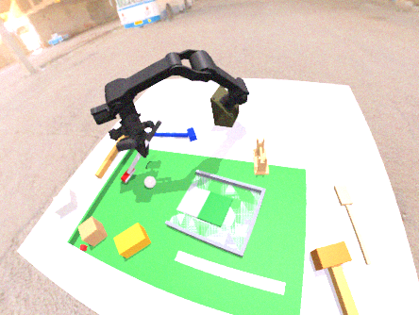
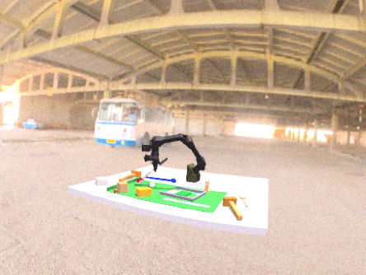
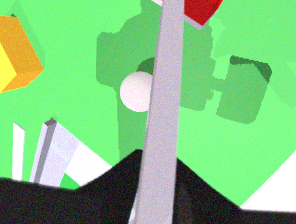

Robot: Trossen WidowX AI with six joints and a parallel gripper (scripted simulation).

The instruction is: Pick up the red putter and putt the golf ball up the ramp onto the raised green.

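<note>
Now: the white golf ball 50 mm ahead of my gripper tip, 10 mm to the left of it and 90 mm below it. From my gripper tip the other things lie so: red putter: 10 mm ahead, 20 mm to the right; yellow block: 250 mm ahead, 90 mm to the left, 90 mm below; blue putter: 210 mm behind, 90 mm to the right, 100 mm below.
</note>
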